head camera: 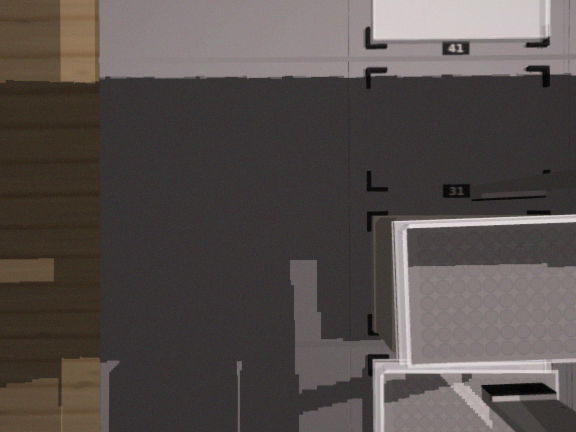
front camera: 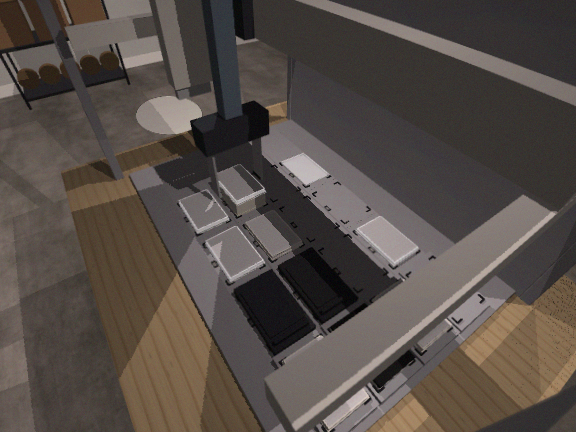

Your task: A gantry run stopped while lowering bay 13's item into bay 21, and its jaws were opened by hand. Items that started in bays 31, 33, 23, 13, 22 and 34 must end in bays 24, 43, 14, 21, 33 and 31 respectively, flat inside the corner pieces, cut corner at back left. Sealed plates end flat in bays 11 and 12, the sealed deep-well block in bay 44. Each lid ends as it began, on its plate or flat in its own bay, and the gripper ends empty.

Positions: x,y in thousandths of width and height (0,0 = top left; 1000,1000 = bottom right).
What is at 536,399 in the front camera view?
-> A plain white plate.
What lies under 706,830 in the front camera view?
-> A flat black piece.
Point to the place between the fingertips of the gripper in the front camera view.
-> At 414,427
